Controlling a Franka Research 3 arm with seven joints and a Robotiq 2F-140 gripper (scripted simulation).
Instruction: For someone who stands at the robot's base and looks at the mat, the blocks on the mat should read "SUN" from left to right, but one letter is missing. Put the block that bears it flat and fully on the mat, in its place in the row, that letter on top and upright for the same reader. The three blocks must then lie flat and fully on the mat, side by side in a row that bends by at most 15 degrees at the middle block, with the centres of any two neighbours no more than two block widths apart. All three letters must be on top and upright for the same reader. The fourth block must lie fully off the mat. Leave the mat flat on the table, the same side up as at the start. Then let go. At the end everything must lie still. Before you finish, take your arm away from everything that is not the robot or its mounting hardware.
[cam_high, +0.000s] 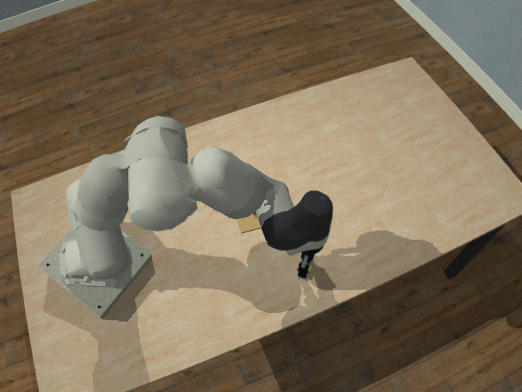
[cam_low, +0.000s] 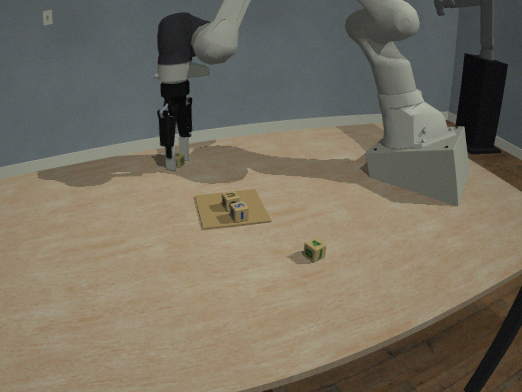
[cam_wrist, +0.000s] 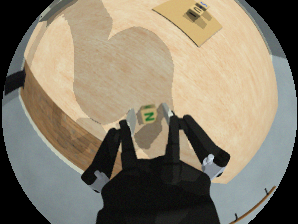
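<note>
My gripper is now 20 mm above the N block. From my hand the other things lie so: U block 100 mm behind, 250 mm to the left, 10 mm below; then mat 100 mm behind, 250 mm to the left, 30 mm below.
</note>
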